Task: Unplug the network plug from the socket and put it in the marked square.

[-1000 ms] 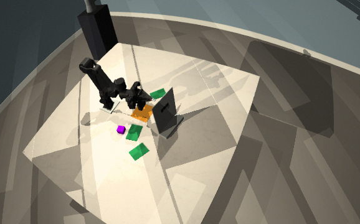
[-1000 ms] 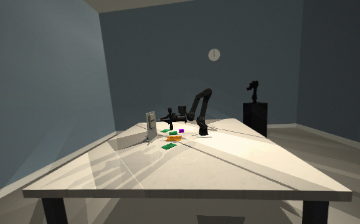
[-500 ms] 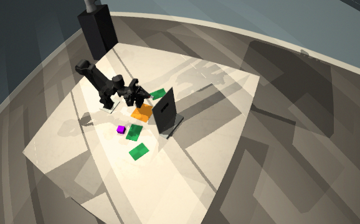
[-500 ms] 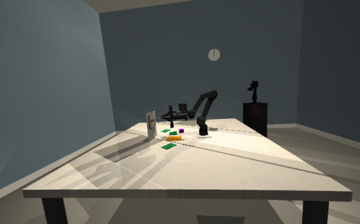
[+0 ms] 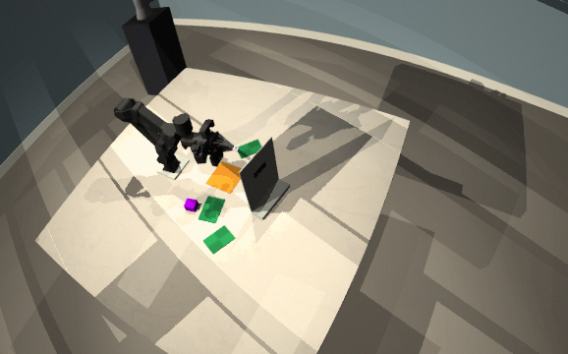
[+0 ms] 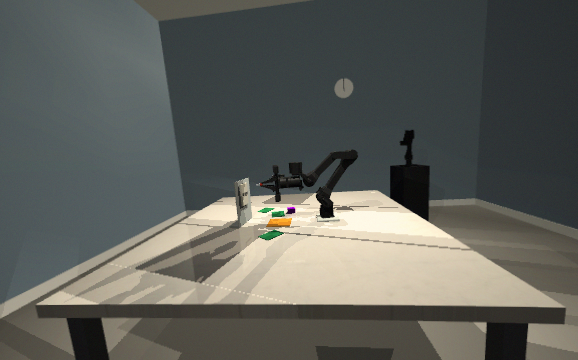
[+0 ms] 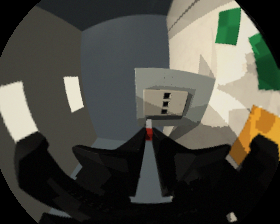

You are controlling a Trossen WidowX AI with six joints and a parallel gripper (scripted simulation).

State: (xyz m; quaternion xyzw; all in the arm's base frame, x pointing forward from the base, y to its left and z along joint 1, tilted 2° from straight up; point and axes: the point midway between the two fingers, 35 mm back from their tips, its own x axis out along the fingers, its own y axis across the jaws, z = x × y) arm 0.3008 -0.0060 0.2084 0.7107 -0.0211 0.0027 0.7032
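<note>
Now: gripper tip 9 cm past the orange marked square, 2 cm to the right of it and 21 cm above it. Round my gripper tip: red plug (1 cm ahead); upright grey panel (10 cm ahead, 3 cm to the right, 10 cm below).
</note>
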